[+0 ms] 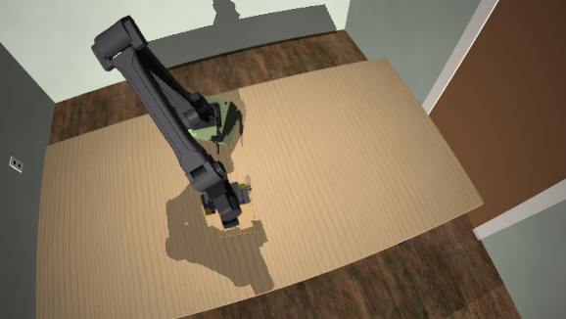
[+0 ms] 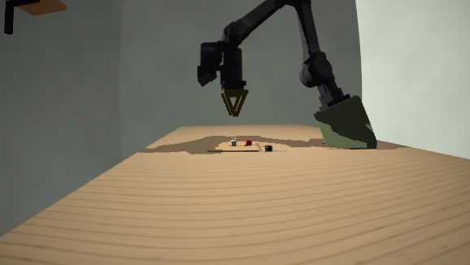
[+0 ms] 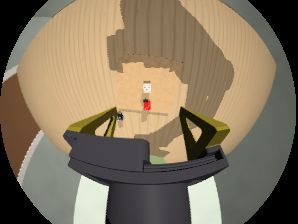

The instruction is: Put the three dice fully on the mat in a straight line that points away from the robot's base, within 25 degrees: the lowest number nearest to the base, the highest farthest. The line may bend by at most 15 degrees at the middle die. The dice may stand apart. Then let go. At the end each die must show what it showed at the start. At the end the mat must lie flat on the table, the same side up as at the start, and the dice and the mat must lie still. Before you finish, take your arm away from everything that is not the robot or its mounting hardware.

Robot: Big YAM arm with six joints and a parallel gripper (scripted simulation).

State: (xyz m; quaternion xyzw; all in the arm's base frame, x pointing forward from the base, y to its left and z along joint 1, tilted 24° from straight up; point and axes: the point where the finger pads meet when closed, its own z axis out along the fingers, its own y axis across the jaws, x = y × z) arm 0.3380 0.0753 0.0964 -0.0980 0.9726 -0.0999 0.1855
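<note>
Now: hand 10 cm past the black die, 7 cm to the right of it and 9 cm above it. Round my hand: tan mat (10 cm below); then white die (9 cm below); then red die (5 cm behind, 1 cm to the right, 9 cm below).
</note>
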